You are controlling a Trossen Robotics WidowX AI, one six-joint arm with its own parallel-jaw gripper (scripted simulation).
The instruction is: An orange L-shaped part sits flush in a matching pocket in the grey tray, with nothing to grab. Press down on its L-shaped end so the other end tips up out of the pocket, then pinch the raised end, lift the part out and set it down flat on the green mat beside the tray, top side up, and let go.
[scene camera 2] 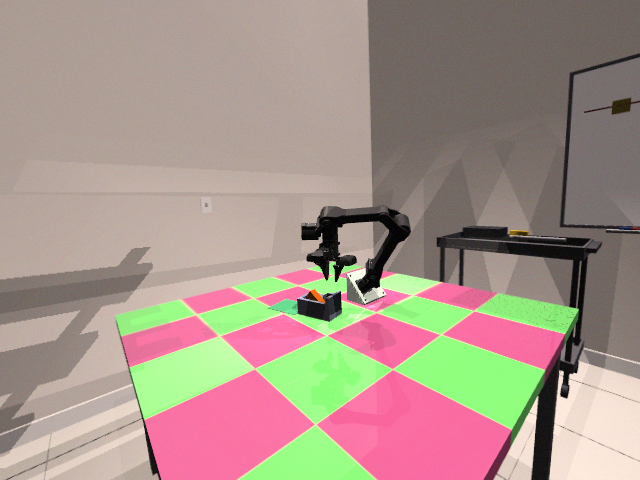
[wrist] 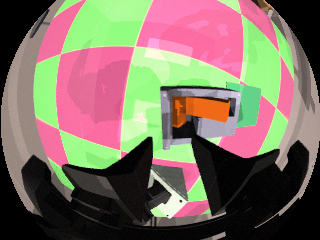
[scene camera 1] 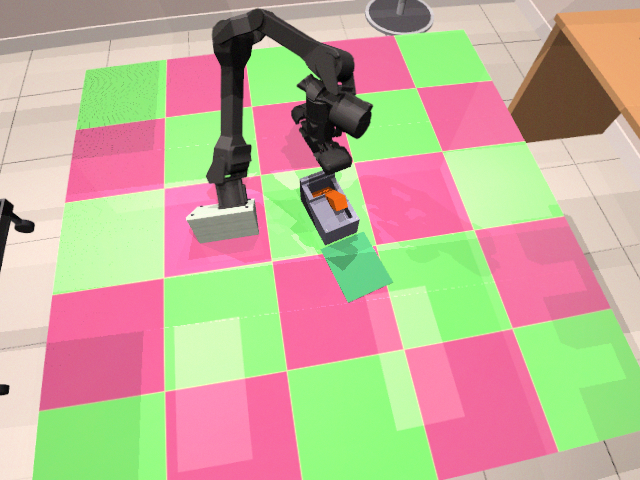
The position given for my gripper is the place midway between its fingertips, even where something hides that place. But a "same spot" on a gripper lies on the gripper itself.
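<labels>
I see my gripper in scene camera 1, in scene camera 2 (331,281) and in the wrist view. On the gripper, (scene camera 1: 317,149) and (wrist: 149,153) are the same spot.
</labels>
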